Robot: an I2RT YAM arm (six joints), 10 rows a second.
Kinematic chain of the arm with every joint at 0, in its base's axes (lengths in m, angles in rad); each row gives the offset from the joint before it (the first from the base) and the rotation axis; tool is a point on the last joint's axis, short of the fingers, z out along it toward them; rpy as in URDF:
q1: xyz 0 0 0.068 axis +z
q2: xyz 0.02 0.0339 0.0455 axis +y
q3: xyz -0.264 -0.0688 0 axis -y
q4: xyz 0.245 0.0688 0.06 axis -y
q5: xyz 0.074 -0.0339 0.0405 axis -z
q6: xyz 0.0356 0 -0.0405 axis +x
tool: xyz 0 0 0 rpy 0 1.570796 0
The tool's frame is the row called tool.
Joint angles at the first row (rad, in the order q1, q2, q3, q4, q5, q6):
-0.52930 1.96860 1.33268 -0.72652 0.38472 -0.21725
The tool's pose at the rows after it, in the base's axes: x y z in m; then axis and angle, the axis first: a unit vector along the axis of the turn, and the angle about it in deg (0 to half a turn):
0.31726, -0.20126, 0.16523, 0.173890, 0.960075, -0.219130, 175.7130
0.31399, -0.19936, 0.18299, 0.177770, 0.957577, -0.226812, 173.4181
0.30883, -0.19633, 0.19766, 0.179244, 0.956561, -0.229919, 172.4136
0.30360, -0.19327, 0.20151, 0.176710, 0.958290, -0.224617, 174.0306
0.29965, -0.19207, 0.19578, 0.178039, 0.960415, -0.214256, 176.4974
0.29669, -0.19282, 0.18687, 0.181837, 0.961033, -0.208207, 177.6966
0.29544, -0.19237, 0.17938, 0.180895, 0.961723, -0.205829, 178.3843
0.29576, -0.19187, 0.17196, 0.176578, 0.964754, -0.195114, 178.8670
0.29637, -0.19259, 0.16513, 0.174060, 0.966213, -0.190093, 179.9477
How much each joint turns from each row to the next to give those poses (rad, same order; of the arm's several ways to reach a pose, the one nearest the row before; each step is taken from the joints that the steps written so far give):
-0.00037 -0.02900 -0.00002 -0.00304 0.00076 0.00001
0.00000 -0.05071 0.00002 -0.00687 0.00038 0.00000
-0.00002 -0.04427 0.00001 -0.02519 -0.00038 -0.00040
0.00000 -0.01526 -0.00003 -0.04613 0.00000 0.00038
-0.00306 0.00877 -0.00684 -0.03436 -0.00382 0.00915
-0.00647 0.01067 -0.02062 0.00686 -0.00419 0.00612
-0.00076 0.00880 -0.01866 0.01450 -0.00038 -0.00038
-0.00001 0.01450 -0.00994 0.00918 -0.01793 -0.00535
-0.00114 0.01983 -0.00074 -0.00041 -0.00306 -0.00267

